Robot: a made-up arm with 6 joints. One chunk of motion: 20 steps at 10 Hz.
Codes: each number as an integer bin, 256 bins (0 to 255) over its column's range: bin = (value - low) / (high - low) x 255, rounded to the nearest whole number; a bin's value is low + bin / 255 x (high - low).
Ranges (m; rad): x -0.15..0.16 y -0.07..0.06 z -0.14..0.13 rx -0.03..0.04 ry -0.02..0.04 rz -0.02..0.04
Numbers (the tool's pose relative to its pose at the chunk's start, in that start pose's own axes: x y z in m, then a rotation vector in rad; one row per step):
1: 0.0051 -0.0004 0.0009 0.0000 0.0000 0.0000
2: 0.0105 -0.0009 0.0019 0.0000 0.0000 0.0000
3: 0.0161 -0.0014 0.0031 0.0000 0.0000 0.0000
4: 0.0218 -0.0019 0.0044 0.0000 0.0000 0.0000
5: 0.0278 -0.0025 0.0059 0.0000 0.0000 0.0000
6: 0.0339 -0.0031 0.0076 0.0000 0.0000 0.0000
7: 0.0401 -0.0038 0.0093 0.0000 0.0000 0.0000
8: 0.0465 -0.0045 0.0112 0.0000 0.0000 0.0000
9: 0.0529 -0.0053 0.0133 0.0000 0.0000 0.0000
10: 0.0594 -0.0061 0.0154 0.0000 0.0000 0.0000
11: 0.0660 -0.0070 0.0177 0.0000 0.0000 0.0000
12: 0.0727 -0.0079 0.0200 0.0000 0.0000 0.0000
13: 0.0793 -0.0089 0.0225 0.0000 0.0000 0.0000
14: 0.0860 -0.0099 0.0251 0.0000 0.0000 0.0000
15: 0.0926 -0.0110 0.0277 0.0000 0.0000 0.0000
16: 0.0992 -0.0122 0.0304 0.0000 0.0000 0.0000
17: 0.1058 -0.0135 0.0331 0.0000 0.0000 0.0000
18: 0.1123 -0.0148 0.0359 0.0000 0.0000 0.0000
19: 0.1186 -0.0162 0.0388 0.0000 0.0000 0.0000
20: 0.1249 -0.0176 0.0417 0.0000 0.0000 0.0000
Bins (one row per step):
1: 128 137 133 109 85 85
2: 132 136 134 109 85 85
3: 137 135 135 109 85 85
4: 141 134 136 109 85 85
5: 146 132 138 109 85 85
6: 151 131 139 109 85 85
7: 156 130 141 109 85 85
8: 162 128 143 109 85 85
9: 167 127 145 109 85 85
10: 172 125 147 109 85 85
11: 178 124 149 109 85 85
12: 183 122 151 109 85 85
13: 189 120 153 109 85 85
14: 194 118 156 109 85 85
15: 200 116 158 109 85 85
16: 205 113 161 109 85 85
17: 210 111 163 109 85 85
18: 216 108 166 109 85 85
19: 221 106 169 109 85 85
20: 226 103 172 109 85 85

